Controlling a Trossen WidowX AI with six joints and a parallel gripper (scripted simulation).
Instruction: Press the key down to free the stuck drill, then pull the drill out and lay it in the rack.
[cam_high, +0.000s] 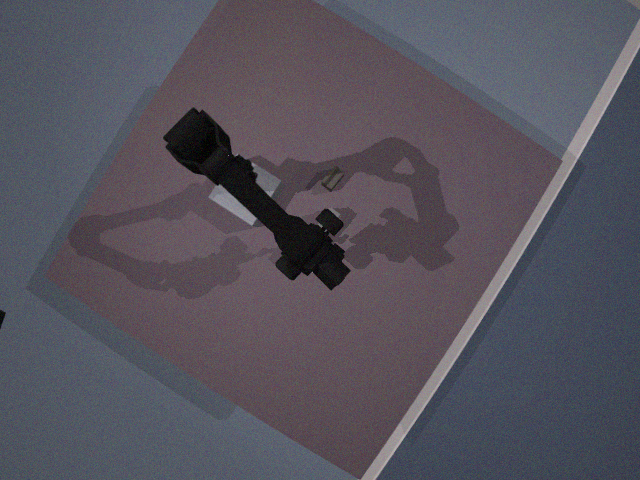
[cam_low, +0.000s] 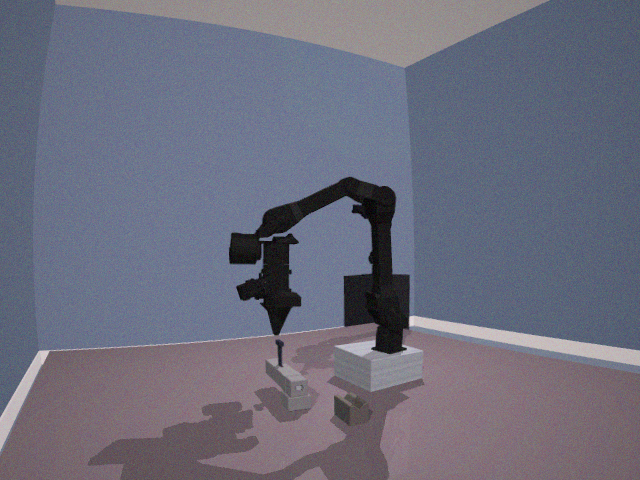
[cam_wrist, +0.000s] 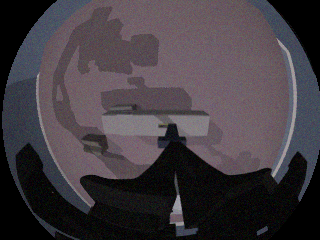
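My gripper tip is 1 cm past the dark key and 5 cm above it. Also, from my gripper tip: slotted rack (2 cm behind, 22 cm to the left, 12 cm below).
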